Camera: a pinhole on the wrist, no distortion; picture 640 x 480 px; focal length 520.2 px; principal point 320.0 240.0 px. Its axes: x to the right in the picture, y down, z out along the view. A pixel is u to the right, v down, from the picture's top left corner.
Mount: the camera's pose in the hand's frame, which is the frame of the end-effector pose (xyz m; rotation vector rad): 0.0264 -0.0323 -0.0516 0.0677 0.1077 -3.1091
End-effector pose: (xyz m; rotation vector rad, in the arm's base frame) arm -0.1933 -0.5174 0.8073 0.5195 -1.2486 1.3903
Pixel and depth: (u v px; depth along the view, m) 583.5 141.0 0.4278
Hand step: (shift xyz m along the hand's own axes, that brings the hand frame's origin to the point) -0.2107 0.0129 0.3707
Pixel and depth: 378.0 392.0 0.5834
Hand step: -0.0580 -0.2448 0.5153
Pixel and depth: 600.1 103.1 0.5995
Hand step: -0.3263 0.0740 0.5423
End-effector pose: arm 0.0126 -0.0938 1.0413 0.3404 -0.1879 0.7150
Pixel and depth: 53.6 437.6 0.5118
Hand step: 0.2725 -0.2544 0.4568
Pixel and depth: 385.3 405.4 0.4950
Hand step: -0.0517 -0.2256 0.4282
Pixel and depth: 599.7 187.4 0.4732
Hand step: -0.2493 -0.0248 0.4120
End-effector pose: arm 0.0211 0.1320 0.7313 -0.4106 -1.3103 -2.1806
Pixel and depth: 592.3 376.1 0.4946
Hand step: -0.2491 -0.2032 0.4210
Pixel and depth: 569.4 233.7 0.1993
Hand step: -0.0776 -0.0465 0.1429
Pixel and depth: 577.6 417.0 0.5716
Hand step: -0.2744 -0.2742 0.4922
